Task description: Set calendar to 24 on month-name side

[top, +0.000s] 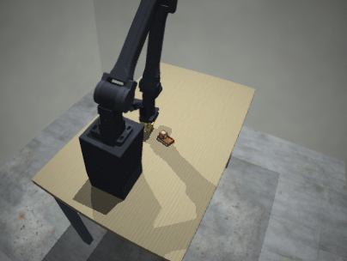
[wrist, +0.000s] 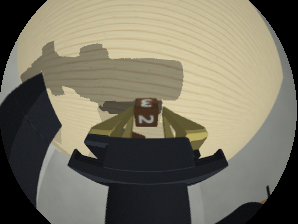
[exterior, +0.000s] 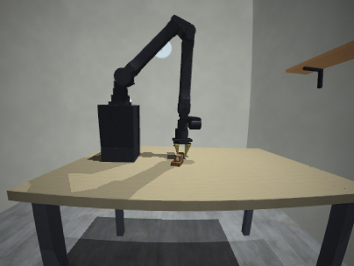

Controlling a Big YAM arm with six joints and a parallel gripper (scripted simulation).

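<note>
Now: the brown digit cube right at my hand. From my hand the other things lie so: brown tray (40 mm behind, 100 mm to the right, 10 mm below).
</note>
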